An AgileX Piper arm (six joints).
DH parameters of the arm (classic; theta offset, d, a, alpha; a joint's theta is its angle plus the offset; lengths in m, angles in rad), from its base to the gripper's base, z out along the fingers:
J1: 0 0.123 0 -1.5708
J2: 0.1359 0 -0.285 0
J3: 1.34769 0 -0.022 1.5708
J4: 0 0.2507 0 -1.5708
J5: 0 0 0 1.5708
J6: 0 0.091 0 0
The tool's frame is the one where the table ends.
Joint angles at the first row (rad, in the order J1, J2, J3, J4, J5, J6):
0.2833, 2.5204, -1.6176, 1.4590, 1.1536, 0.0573
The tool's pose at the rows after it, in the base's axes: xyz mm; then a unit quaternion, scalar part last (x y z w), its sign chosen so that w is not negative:
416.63 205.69 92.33 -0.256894 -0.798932 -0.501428 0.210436
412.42 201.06 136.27 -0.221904 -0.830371 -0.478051 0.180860
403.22 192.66 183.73 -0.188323 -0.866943 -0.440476 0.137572
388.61 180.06 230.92 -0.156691 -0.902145 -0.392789 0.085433
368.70 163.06 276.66 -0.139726 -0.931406 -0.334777 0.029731
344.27 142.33 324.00 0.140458 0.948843 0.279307 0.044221
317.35 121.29 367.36 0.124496 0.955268 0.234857 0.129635
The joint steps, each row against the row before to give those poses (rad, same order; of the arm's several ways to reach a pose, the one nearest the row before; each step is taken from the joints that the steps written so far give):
-0.0009, -0.0931, 0.0000, -0.0961, 0.0018, 0.0146
-0.0011, -0.1141, -0.0001, -0.1278, 0.0011, 0.0598
0.0000, -0.1300, 0.0001, -0.1629, -0.0009, 0.0746
0.0001, -0.1353, 0.0000, -0.1817, 0.0125, 0.0747
-0.0001, -0.1384, 0.0000, -0.1951, 0.0291, 0.0915
0.0000, -0.1480, 0.0010, -0.1922, 0.0185, 0.0963
-0.0008, -0.1389, 0.0000, -0.1614, 0.0096, 0.0243

